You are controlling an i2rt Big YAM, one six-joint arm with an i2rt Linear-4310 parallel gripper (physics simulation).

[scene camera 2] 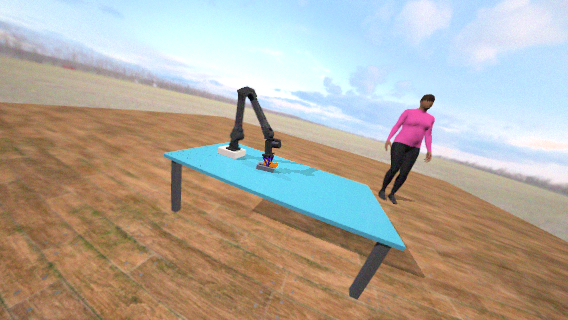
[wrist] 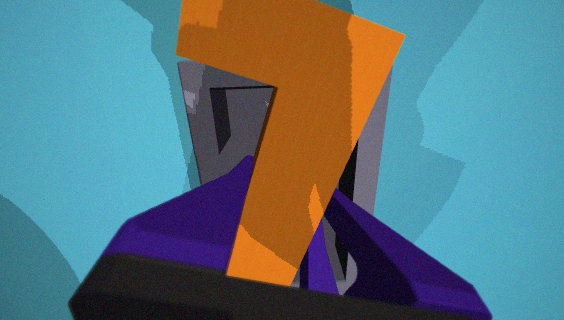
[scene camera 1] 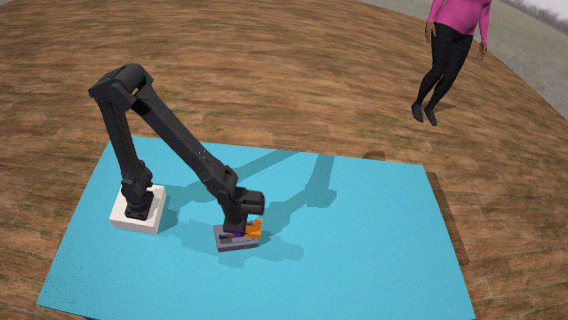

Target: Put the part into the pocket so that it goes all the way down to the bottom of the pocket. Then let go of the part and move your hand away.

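Places are measured from the arm's base along level axes (x ahead, y left, z up), in millimetres.
Where they show: gripper, fingertip midpoint: (scene camera 2: 268, 165) (wrist: 279, 174) (scene camera 1: 240, 232); arm's base, link origin: (scene camera 2: 233, 149) (scene camera 1: 139, 205).
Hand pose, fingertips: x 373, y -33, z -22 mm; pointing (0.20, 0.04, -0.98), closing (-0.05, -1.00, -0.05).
Observation:
Each offset is from my fingertips to the top centre of the thing. Level surfaces: height alone.
The orange L-shaped part {dx +13, dy +14, dz +35 mm} (scene camera 1: 254, 230) (scene camera 2: 274, 165) (wrist: 300, 65) is held between the purple fingers of my gripper (scene camera 1: 239, 233) (scene camera 2: 268, 161) (wrist: 279, 174), which is shut on it. The grey block with the pocket {dx -14, dy -9, dz +1 mm} (scene camera 1: 238, 245) (scene camera 2: 264, 168) (wrist: 374, 155) lies on the table under the part. In the wrist view the part covers much of the block and is turned at an angle to its edges. Part of the pocket opening shows left of the part's long leg, and a dark strip of it shows at the right. The part's underside is hidden.
The blue table {dz -35 mm} (scene camera 1: 360, 240) (scene camera 2: 320, 195) carries the block and the arm's white base (scene camera 1: 132, 226) (scene camera 2: 231, 152). A person in a pink top (scene camera 1: 457, 20) (scene camera 2: 414, 127) stands on the wooden floor beyond the table.

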